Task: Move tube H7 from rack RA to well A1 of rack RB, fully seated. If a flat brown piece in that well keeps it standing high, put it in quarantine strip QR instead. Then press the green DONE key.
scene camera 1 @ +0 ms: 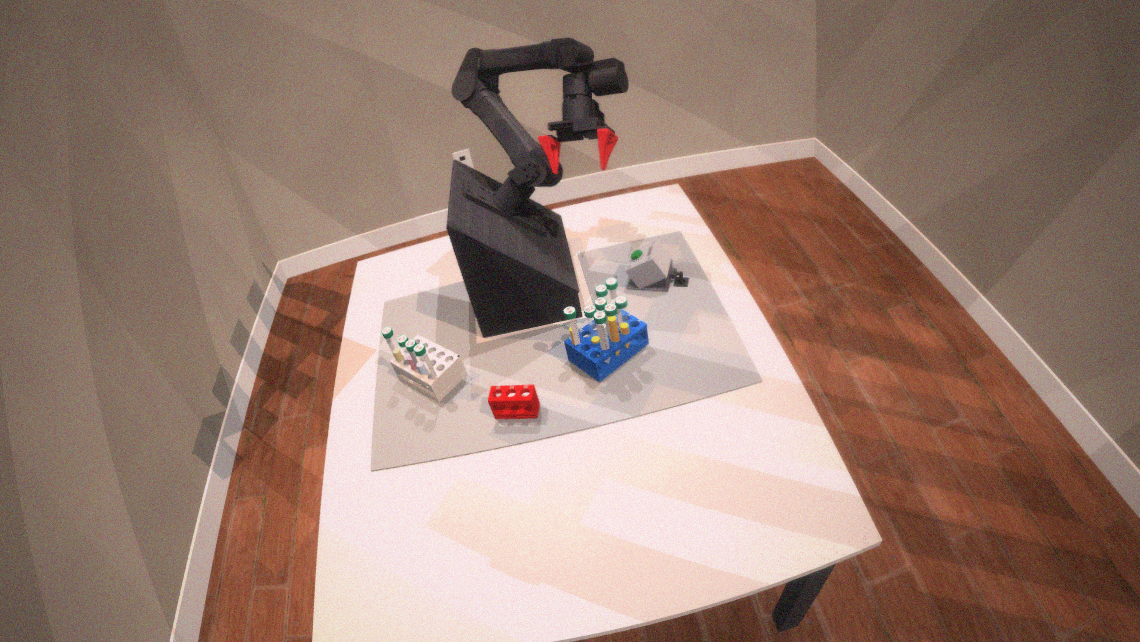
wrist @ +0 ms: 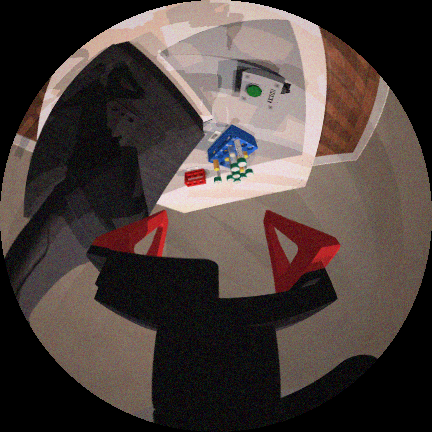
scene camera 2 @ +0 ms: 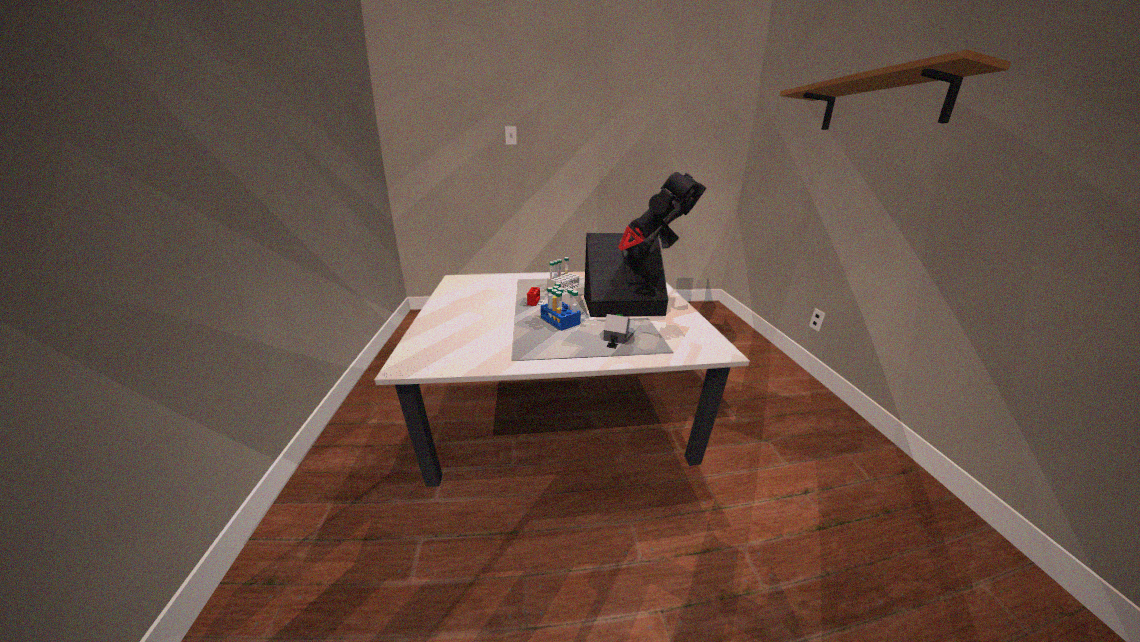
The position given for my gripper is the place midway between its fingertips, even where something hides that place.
Observation:
My gripper (scene camera 1: 578, 171) is open, with nothing in its grasp. Further things: a grey device with green button (scene camera 1: 649, 267) and a grey mat (scene camera 1: 695, 352).
My gripper also shows in the wrist view (wrist: 215, 215). The grey device with green button also shows in the wrist view (wrist: 259, 87). The grey mat shows as well in the wrist view (wrist: 207, 61) and in scene camera 2 (scene camera 2: 534, 338).

